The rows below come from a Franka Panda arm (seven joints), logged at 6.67 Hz.
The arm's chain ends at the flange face. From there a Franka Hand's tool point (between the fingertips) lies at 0.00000 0.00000 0.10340 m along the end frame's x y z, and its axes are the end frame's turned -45 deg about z.
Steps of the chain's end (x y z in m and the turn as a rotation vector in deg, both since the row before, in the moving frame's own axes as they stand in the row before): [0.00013 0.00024 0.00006 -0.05 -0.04 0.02]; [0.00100 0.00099 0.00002 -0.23 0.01 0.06]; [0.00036 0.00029 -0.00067 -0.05 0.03 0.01]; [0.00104 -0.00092 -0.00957 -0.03 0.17 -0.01]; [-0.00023 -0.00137 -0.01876 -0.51 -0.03 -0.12]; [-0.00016 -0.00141 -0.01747 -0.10 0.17 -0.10]
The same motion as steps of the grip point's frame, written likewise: [-0.00019 0.00027 0.00006 -0.01 -0.06 0.02]; [-0.00027 0.00171 0.00002 -0.17 -0.16 0.06]; [0.00002 0.00056 -0.00067 -0.06 -0.01 0.01]; [0.00156 0.00034 -0.00957 -0.14 0.10 -0.01]; [0.00012 -0.00052 -0.01876 -0.34 -0.38 -0.12]; [0.00097 -0.00077 -0.01747 -0.19 0.05 -0.10]
